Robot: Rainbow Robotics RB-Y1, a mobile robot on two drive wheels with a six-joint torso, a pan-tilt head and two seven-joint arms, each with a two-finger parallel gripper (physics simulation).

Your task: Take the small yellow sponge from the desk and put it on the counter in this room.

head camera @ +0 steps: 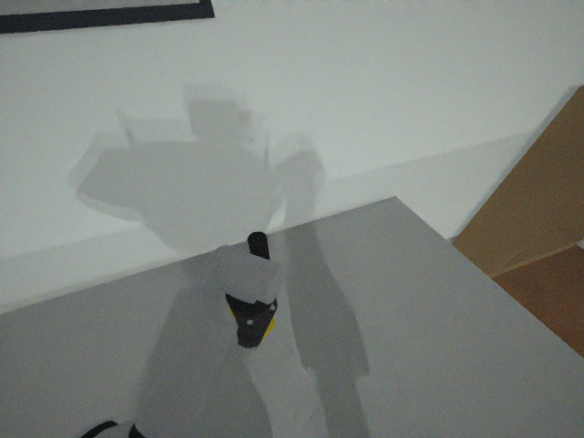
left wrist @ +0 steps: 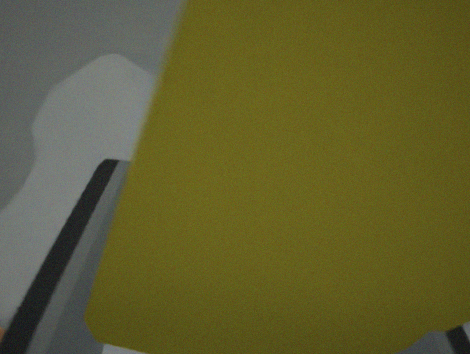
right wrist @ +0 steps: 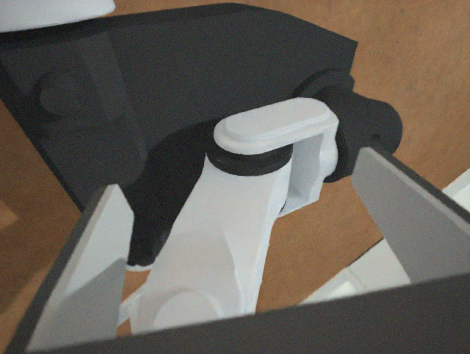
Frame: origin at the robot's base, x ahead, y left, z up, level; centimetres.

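Where they show: left gripper, fingertip midpoint: (head camera: 262, 329); right gripper, fingertip midpoint: (right wrist: 243, 182).
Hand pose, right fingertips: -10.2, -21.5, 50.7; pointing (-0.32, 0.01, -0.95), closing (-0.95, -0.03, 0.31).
Note:
After its pixels a point has its place, as x, y, z.
The small yellow sponge (head camera: 270, 328) @[52.0, 13.2, 78.2] (left wrist: 290, 170) is between the fingers of my left gripper (head camera: 248, 342), which is shut on it. In the head camera, the gripper hides most of the sponge and yellow shows at both its sides. In the left wrist view, the sponge fills most of the picture, with one finger along its left edge. They are over the grey desk (head camera: 450, 310) @[66.9, -34.4, 72.2]; the gap below the sponge cannot be judged. My right gripper (right wrist: 243, 182) @[-10.2, -21.5, 50.7] is open with nothing between its fingers. No counter can be made out.
A pale wall (head camera: 400, 75) @[112.9, -14.9, 118.7] stands behind the desk, with a dark-edged frame (head camera: 115, 17) @[80.0, 40.4, 134.5] at the upper left. A brown panel (head camera: 540, 190) @[136.6, -96.5, 66.2] and reddish-brown floor (head camera: 555, 295) @[121.7, -140.5, 0.1] lie beyond the desk's right edge. The robot's dark base (right wrist: 225, 65) @[-24.3, -15.2, 17.0] and white body parts show in the right wrist view.

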